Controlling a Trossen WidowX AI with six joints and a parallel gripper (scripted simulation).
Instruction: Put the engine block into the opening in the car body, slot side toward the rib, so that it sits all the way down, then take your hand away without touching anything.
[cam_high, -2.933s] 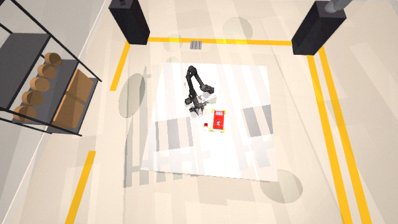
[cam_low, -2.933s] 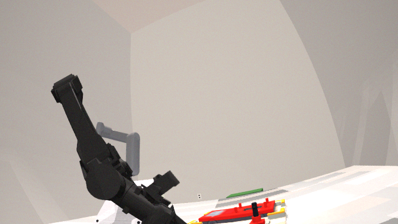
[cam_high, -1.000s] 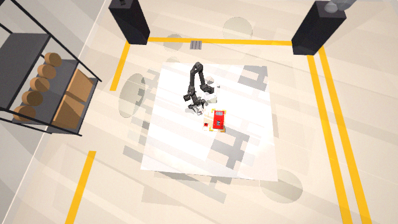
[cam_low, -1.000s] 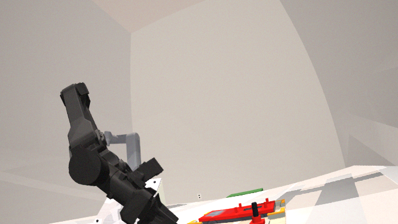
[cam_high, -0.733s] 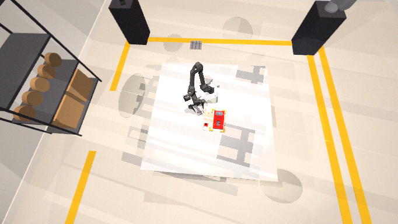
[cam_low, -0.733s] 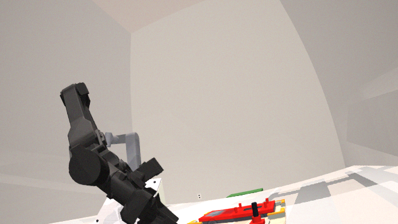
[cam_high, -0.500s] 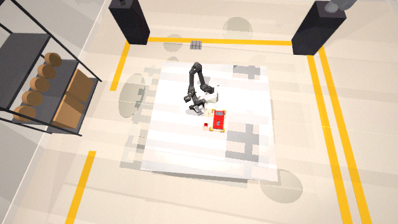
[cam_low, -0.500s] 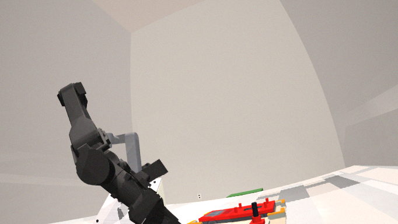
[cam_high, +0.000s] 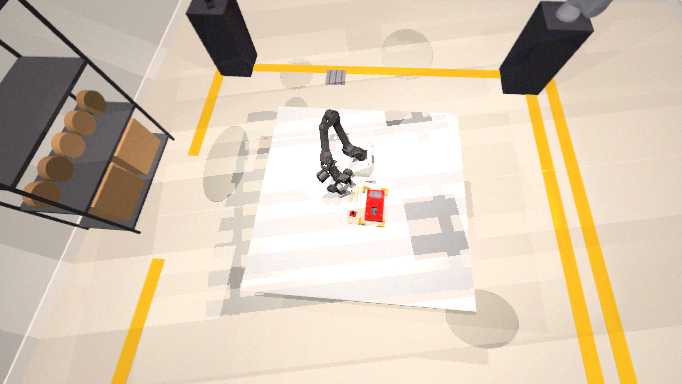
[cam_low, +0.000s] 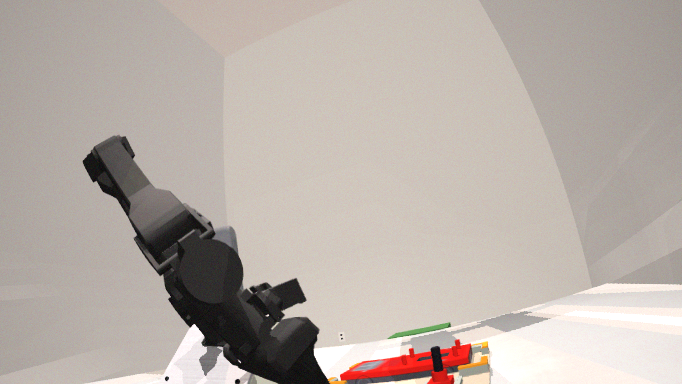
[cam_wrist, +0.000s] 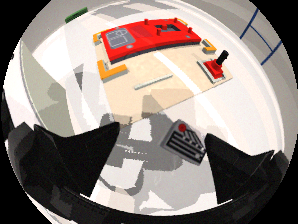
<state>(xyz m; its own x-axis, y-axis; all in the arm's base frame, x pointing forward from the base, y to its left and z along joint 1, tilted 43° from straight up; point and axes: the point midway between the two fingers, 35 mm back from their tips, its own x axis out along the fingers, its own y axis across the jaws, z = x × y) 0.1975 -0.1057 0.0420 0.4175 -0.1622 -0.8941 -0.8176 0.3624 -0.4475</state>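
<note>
Now: the grey engine block 30 mm to the right of my gripper tip, 20 mm below it and 20 mm ahead of it.
</note>
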